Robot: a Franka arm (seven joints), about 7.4 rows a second.
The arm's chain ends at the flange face. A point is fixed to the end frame.
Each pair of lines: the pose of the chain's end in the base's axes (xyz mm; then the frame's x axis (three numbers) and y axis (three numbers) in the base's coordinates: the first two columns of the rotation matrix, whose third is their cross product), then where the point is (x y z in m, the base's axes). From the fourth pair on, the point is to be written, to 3 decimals.
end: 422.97 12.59 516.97 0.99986 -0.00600 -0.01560 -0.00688 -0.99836 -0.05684
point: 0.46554 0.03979 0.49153
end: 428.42 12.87 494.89 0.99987 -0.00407 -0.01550 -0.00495 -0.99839 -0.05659
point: 0.47094 0.04014 0.46944
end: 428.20 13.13 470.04 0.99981 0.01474 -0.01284 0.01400 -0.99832 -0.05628
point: 0.47027 0.04119 0.44470
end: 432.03 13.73 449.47 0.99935 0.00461 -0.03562 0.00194 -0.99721 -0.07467
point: 0.474 0.042 0.424
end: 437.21 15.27 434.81 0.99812 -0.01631 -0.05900 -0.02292 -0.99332 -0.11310
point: 0.479 0.043 0.409
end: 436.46 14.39 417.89 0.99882 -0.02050 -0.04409 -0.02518 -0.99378 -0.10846
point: 0.479 0.042 0.393
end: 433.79 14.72 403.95 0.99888 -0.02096 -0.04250 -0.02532 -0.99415 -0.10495
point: 0.476 0.042 0.379
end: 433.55 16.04 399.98 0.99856 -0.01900 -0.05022 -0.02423 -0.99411 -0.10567
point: 0.476 0.044 0.374
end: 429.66 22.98 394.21 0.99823 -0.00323 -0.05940 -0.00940 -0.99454 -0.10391
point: 0.471 0.051 0.368
